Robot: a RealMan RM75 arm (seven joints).
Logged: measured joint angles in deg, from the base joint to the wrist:
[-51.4, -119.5, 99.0, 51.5, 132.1, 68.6, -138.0]
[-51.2, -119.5, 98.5, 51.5, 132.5, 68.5, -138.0]
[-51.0, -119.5, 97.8, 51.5, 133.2, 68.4, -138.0]
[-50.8, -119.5, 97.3, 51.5, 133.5, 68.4, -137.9]
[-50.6, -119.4, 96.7, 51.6, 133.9, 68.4, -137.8]
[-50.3, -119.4, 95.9, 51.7, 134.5, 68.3, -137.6]
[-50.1, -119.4, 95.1, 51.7, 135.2, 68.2, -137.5]
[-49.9, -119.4, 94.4, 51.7, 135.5, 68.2, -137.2]
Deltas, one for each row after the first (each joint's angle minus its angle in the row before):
[0.2, 0.0, -0.5, 0.0, 0.4, -0.1, 0.0]
[0.2, 0.0, -0.7, 0.0, 0.7, -0.1, 0.0]
[0.2, 0.0, -0.5, 0.0, 0.3, 0.0, 0.1]
[0.2, 0.1, -0.6, 0.1, 0.4, 0.0, 0.1]
[0.3, 0.0, -0.8, 0.1, 0.6, -0.1, 0.2]
[0.2, 0.0, -0.8, 0.0, 0.7, -0.1, 0.1]
[0.2, 0.0, -0.7, 0.0, 0.3, 0.0, 0.3]

